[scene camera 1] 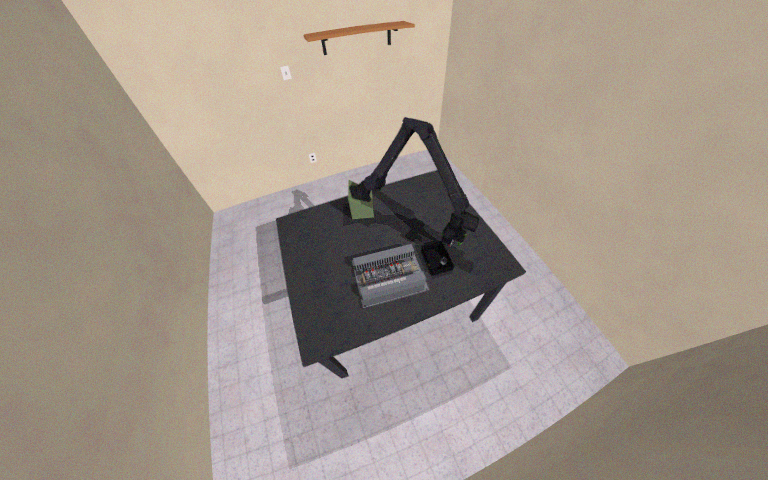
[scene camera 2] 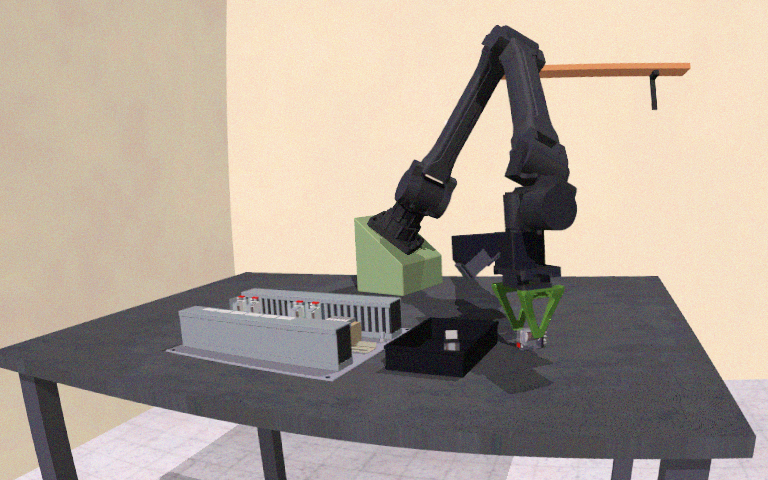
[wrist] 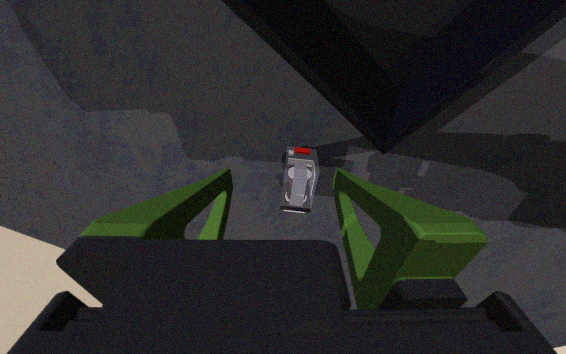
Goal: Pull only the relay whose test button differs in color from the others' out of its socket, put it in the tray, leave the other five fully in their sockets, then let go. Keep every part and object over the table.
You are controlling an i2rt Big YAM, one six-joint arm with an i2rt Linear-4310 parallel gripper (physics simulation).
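Places are measured from the arm's base along level axes (x back, y right, z up), in millimetres.
Pixels of known places: gripper, fingertip midpoint: [scene camera 1: 452, 243] [scene camera 2: 527, 334] [wrist: 282, 176]; arm's base at its link origin: [scene camera 1: 359, 194] [scene camera 2: 394, 234].
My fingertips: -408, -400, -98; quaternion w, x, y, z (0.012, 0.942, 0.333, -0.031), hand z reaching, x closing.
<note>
For each thing: its middle in the pictures, then the offset to it from my fingertips, as dx, dy, dz. Level surfaces: height alone.
- clear relay with a red button, body centre: [wrist: 297, 182] [scene camera 2: 531, 338] +15, -3, -10
- tray at the middle of its body: [scene camera 2: 445, 344] [scene camera 1: 437, 257] -55, +110, -7
- small object with a pale top, body centre: [scene camera 2: 451, 347] [scene camera 1: 443, 260] -86, +89, +0
- metal plate at the middle of its body: [scene camera 2: 290, 342] [scene camera 1: 388, 274] -68, +368, -23
- table at its surface level: dz -24
A clear relay with a red button [scene camera 2: 524, 339] [wrist: 299, 182] lies on its side on the table, just outside the tray [scene camera 1: 448, 271] [scene camera 2: 424, 361] [wrist: 325, 82]. My gripper [scene camera 1: 457, 243] [scene camera 2: 530, 332] [wrist: 282, 176] is open and points down over this relay, which shows between the spread fingers, closer to the right finger in the wrist view. A small object with a pale top [scene camera 1: 442, 260] [scene camera 2: 451, 335] is inside the tray; its button colour cannot be told. Several relays with red tops stand in the socket row, among them one on the left [scene camera 2: 254, 303] and one on the right [scene camera 2: 314, 309].
Grey slotted ducts, the front one [scene camera 2: 263, 339] and the back one [scene camera 2: 368, 308], flank the sockets on a metal plate [scene camera 1: 390, 300] left of the tray. The green arm base [scene camera 1: 362, 211] [scene camera 2: 379, 271] stands at the back of the table [scene camera 1: 328, 328] [scene camera 2: 623, 396].
</note>
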